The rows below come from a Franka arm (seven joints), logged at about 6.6 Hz.
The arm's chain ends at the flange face. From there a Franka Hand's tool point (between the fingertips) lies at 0.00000 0.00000 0.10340 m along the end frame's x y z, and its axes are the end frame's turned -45 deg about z.
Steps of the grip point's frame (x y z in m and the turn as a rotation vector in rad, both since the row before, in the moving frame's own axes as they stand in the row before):
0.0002 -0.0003 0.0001 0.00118 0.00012 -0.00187
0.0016 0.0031 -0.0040 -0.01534 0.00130 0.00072
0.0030 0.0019 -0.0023 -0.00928 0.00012 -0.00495
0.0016 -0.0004 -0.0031 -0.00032 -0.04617 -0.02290
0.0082 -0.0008 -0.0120 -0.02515 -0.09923 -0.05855
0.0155 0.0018 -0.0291 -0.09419 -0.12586 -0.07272
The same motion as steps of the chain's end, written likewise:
0.0000 -0.0003 0.0001 0.00092 -0.00075 -0.00187
0.0021 0.0000 -0.0040 -0.00993 0.01177 0.00072
0.0028 -0.0014 -0.0023 -0.00648 0.00665 -0.00495
0.0042 -0.0049 -0.0030 -0.03287 -0.03242 -0.02290
0.0104 -0.0156 -0.0115 -0.08795 -0.05238 -0.05855
0.0140 -0.0258 -0.0278 -0.15560 -0.02239 -0.07272

